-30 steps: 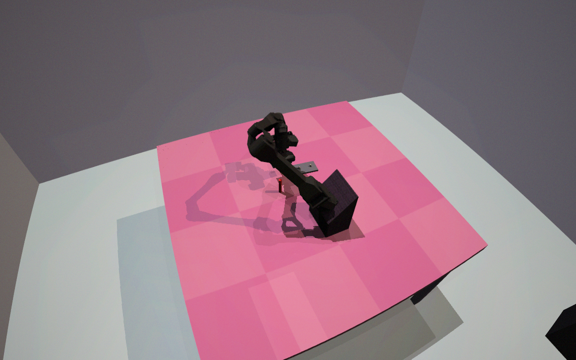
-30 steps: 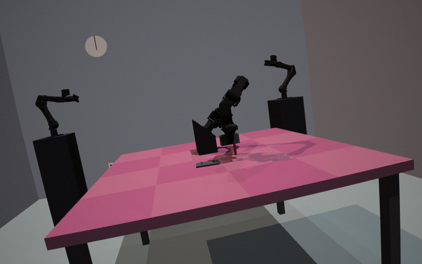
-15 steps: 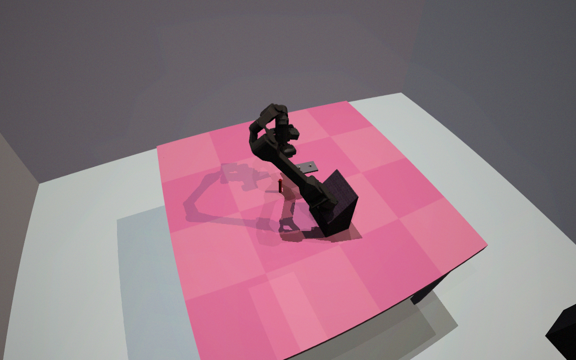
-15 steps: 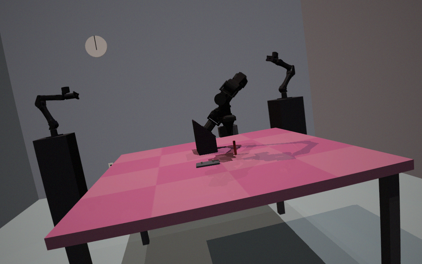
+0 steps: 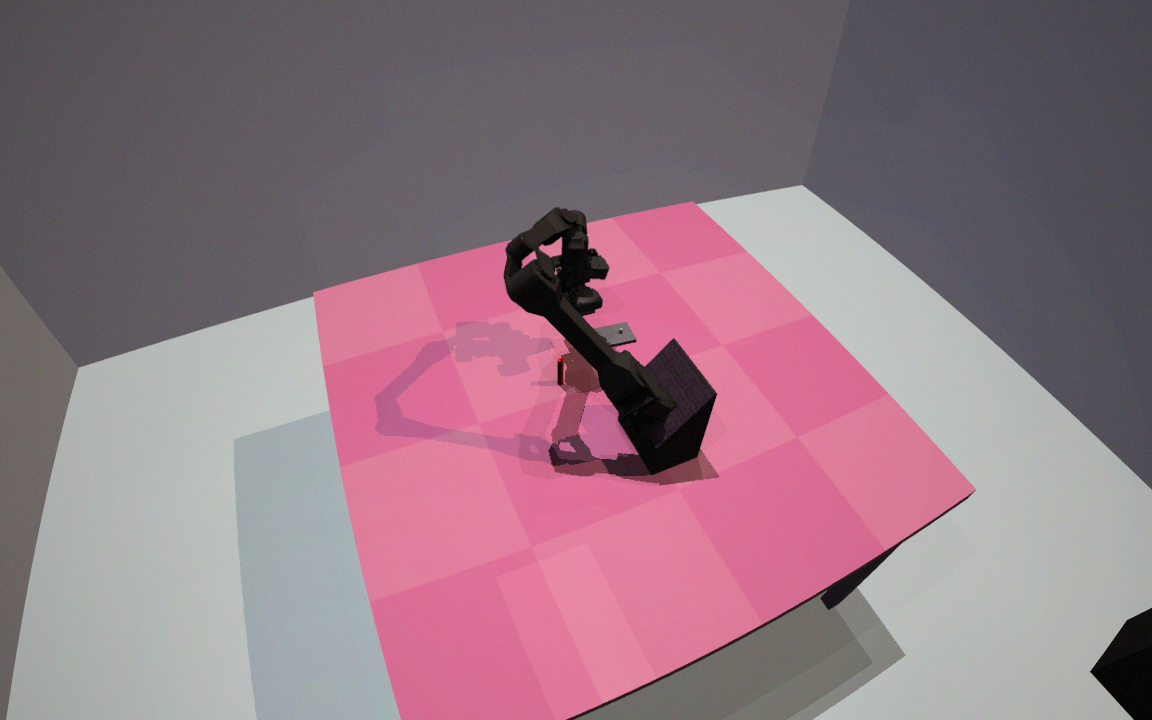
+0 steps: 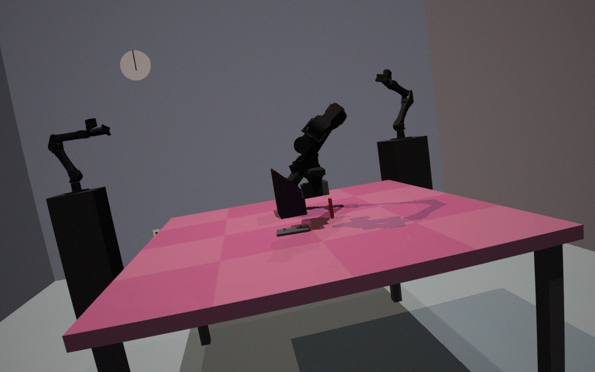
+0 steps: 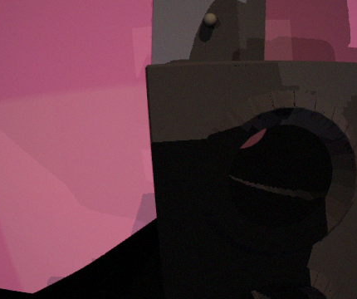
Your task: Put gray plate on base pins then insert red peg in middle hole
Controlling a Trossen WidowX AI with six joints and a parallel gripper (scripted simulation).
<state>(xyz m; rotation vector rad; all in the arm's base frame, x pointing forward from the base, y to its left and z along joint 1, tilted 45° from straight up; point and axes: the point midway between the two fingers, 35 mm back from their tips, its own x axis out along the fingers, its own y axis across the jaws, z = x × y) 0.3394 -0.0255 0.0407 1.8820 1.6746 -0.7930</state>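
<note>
Right now my gripper tip is 9 cm past the red peg, 8 cm to the right of it and 8 cm above it. Also, from my gripper tip: gray plate 3 cm above.
</note>
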